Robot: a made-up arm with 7 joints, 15 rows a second.
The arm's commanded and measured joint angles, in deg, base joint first. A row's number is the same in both.
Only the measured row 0 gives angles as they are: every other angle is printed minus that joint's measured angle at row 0.
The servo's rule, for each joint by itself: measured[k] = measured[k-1] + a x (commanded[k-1-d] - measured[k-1]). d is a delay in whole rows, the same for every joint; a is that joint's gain. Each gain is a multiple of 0.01, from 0.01 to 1. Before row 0 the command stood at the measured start. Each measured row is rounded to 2 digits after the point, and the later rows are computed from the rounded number. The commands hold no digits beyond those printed.
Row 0, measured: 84.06 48.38 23.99 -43.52 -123.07 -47.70 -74.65
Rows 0 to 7, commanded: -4.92 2.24 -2.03 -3.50 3.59 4.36 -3.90; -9.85 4.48 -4.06 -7.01 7.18 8.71 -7.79; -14.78 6.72 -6.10 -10.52 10.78 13.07 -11.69; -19.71 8.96 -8.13 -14.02 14.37 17.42 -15.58; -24.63 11.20 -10.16 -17.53 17.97 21.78 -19.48; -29.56 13.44 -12.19 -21.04 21.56 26.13 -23.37; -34.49 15.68 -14.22 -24.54 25.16 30.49 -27.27; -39.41 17.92 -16.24 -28.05 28.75 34.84 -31.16
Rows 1 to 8, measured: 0.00 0.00 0.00 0.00 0.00 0.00 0.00; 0.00 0.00 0.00 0.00 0.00 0.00 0.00; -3.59 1.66 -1.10 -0.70 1.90 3.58 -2.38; -8.16 3.75 -2.70 -1.96 4.70 7.79 -5.68; -12.99 5.95 -4.54 -3.67 7.92 12.12 -9.35; -17.90 8.18 -6.48 -5.74 11.34 16.47 -13.15; -22.81 10.41 -8.47 -8.10 14.85 20.82 -17.01; -27.74 12.65 -10.48 -10.69 18.41 25.17 -20.89
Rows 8 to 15, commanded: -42.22 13.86 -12.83 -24.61 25.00 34.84 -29.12; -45.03 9.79 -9.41 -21.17 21.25 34.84 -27.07; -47.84 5.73 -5.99 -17.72 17.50 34.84 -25.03; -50.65 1.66 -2.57 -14.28 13.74 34.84 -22.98; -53.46 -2.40 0.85 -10.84 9.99 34.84 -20.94; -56.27 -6.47 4.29 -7.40 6.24 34.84 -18.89; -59.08 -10.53 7.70 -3.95 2.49 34.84 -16.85; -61.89 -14.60 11.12 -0.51 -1.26 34.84 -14.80
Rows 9 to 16, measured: -32.67 14.89 -12.50 -13.46 21.99 29.53 -24.78; -37.59 17.13 -14.52 -16.38 25.57 33.88 -28.67; -40.97 14.71 -13.61 -18.03 25.27 34.67 -28.94; -43.93 11.07 -11.34 -18.66 23.14 34.81 -27.80; -46.78 7.12 -8.45 -18.47 20.15 34.83 -26.11; -49.61 3.08 -5.27 -17.63 16.75 34.84 -24.20; -52.42 -0.98 -1.97 -16.27 13.17 34.84 -22.21; -55.23 -5.04 1.41 -14.50 9.50 34.84 -20.18
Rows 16 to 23, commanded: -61.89 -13.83 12.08 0.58 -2.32 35.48 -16.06; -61.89 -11.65 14.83 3.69 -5.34 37.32 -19.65; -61.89 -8.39 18.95 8.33 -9.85 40.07 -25.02; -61.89 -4.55 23.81 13.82 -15.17 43.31 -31.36; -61.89 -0.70 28.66 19.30 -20.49 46.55 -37.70; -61.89 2.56 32.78 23.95 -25.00 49.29 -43.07; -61.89 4.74 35.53 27.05 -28.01 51.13 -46.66; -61.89 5.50 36.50 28.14 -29.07 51.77 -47.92
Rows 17 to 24, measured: -58.04 -9.10 4.81 -12.39 5.78 34.84 -18.15; -60.85 -13.17 8.22 -10.01 2.05 34.84 -16.11; -61.61 -13.66 10.30 -7.89 -0.27 35.36 -16.08; -61.81 -12.17 12.75 -5.57 -2.96 36.97 -18.26; -61.87 -9.37 16.10 -2.79 -6.61 39.51 -22.38; -61.88 -5.80 20.26 0.53 -11.15 42.63 -27.86; -61.89 -2.03 24.80 4.28 -16.10 45.84 -33.86; -61.89 1.37 29.11 8.21 -20.82 48.67 -39.48
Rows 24 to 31, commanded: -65.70 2.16 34.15 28.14 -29.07 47.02 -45.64; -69.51 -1.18 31.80 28.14 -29.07 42.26 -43.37; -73.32 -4.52 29.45 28.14 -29.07 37.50 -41.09; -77.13 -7.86 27.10 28.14 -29.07 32.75 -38.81; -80.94 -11.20 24.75 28.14 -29.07 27.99 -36.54; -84.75 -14.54 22.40 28.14 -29.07 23.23 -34.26; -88.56 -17.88 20.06 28.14 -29.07 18.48 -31.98; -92.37 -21.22 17.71 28.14 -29.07 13.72 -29.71
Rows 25 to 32, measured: -61.89 3.86 32.58 11.98 -24.63 50.69 -43.86; -61.89 5.07 34.70 15.21 -26.98 51.58 -46.34; -64.67 2.92 34.40 17.80 -28.09 47.84 -45.91; -68.20 -0.11 33.00 19.87 -28.61 43.26 -44.36; -71.94 -3.37 31.08 21.52 -28.85 38.54 -42.37; -75.73 -6.69 28.93 22.84 -28.97 33.79 -40.20; -79.53 -10.03 26.67 23.90 -29.02 29.03 -37.97; -83.34 -13.37 24.36 24.75 -29.05 24.27 -35.71
